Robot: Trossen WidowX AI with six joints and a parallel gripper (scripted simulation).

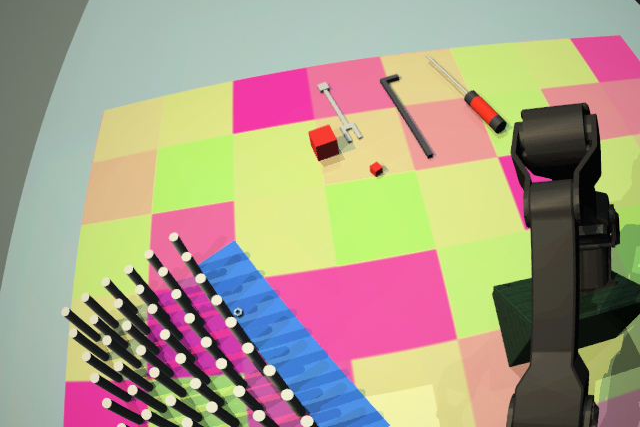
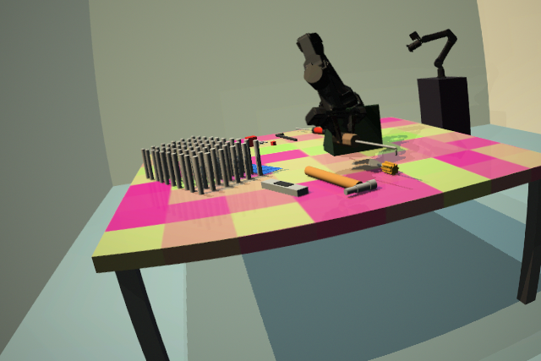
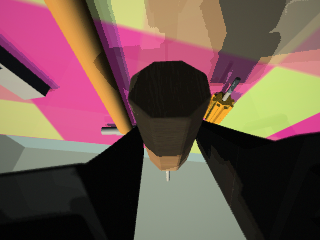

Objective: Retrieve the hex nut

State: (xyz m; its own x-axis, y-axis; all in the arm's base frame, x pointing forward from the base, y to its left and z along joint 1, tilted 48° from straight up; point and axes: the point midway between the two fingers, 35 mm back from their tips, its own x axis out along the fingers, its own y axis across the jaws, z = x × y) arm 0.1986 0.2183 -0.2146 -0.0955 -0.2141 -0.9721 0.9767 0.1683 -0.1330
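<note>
Now: gripper tip 2 cm past the wooden-handled awl and 10 cm to the right of it. Round my gripper tip: blue taped strip 26 cm ahead, 40 cm to the right, 10 cm below; orange part 10 cm behind, 6 cm to the left, 8 cm below; grey flat box 20 cm ahead, 2 cm to the left, 8 cm below.
</note>
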